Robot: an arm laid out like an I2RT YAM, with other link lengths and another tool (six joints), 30 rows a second.
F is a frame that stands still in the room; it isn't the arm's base.
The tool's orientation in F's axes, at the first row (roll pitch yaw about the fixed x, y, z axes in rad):
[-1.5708, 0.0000, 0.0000]
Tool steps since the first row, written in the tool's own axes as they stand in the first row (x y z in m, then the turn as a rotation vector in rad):
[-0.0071, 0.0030, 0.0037, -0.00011, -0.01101, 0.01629]
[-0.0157, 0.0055, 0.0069, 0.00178, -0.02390, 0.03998]
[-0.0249, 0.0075, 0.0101, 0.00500, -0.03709, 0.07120]
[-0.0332, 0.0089, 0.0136, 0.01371, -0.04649, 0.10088]
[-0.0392, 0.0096, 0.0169, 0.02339, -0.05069, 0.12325]
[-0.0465, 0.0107, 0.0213, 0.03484, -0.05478, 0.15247]
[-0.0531, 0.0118, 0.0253, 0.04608, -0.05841, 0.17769]
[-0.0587, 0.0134, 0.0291, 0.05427, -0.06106, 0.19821]
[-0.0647, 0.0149, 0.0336, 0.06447, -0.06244, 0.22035]
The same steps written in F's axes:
[-0.0071, 0.0037, -0.0030, -0.00011, 0.01629, 0.01101]
[-0.0157, 0.0069, -0.0055, 0.00178, 0.03998, 0.02390]
[-0.0249, 0.0101, -0.0075, 0.00500, 0.07120, 0.03709]
[-0.0332, 0.0136, -0.0089, 0.01371, 0.10088, 0.04649]
[-0.0392, 0.0169, -0.0096, 0.02339, 0.12325, 0.05069]
[-0.0465, 0.0213, -0.0107, 0.03484, 0.15247, 0.05478]
[-0.0531, 0.0253, -0.0118, 0.04608, 0.17769, 0.05841]
[-0.0587, 0.0291, -0.0134, 0.05427, 0.19821, 0.06106]
[-0.0647, 0.0336, -0.0149, 0.06447, 0.22035, 0.06244]

